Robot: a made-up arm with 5 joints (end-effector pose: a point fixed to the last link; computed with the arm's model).
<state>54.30 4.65 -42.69 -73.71 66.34</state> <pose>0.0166 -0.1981 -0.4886 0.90 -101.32 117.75</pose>
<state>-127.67 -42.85 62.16 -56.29 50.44</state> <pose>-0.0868 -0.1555 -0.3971 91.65 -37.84 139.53</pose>
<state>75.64 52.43 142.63 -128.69 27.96</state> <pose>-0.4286 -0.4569 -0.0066 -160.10 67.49 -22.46</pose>
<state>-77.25 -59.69 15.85 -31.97 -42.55</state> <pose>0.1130 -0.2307 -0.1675 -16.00 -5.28 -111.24</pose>
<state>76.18 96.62 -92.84 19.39 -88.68</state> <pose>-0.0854 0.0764 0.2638 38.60 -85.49 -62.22</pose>
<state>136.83 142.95 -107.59 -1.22 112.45</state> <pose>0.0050 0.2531 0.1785 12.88 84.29 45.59</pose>
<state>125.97 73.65 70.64 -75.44 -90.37</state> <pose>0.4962 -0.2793 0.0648 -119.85 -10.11 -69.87</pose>
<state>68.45 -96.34 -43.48 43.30 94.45</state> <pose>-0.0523 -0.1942 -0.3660 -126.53 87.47 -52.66</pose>
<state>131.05 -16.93 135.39 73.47 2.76</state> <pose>0.2211 -0.3038 0.2106 85.16 5.15 -13.45</pose>
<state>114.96 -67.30 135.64 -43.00 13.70</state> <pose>0.0433 0.2737 -0.2380 13.60 27.79 -4.16</pose>
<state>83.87 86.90 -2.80 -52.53 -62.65</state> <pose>-0.0156 -0.3846 -0.1219 -150.94 59.97 42.08</pose>
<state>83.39 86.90 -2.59 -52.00 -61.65</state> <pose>-0.0229 -0.3807 -0.1212 -149.62 60.94 42.83</pose>
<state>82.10 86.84 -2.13 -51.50 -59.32</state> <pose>-0.0365 -0.3742 -0.1205 -146.82 62.36 44.64</pose>
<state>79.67 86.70 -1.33 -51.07 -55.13</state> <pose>-0.0585 -0.3637 -0.1191 -141.92 64.19 47.74</pose>
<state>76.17 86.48 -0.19 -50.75 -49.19</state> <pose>-0.0868 -0.3485 -0.1167 -134.97 65.97 51.65</pose>
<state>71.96 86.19 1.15 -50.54 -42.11</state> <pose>-0.1176 -0.3290 -0.1127 -126.66 67.20 55.61</pose>
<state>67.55 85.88 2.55 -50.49 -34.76</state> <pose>-0.1466 -0.3078 -0.1073 -118.14 67.56 58.91</pose>
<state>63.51 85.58 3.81 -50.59 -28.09</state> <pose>-0.1705 -0.2881 -0.1014 -110.58 67.17 61.28</pose>
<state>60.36 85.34 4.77 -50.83 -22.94</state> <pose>-0.1875 -0.2733 -0.0961 -104.95 66.39 62.77</pose>
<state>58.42 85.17 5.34 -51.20 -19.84</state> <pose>-0.1970 -0.2657 -0.0928 -101.77 65.64 63.60</pose>
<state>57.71 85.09 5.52 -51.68 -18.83</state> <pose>-0.1998 -0.2655 -0.0917 -100.97 65.17 63.99</pose>
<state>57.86 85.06 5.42 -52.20 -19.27</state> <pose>-0.1980 -0.2702 -0.0925 -101.77 64.94 64.11</pose>
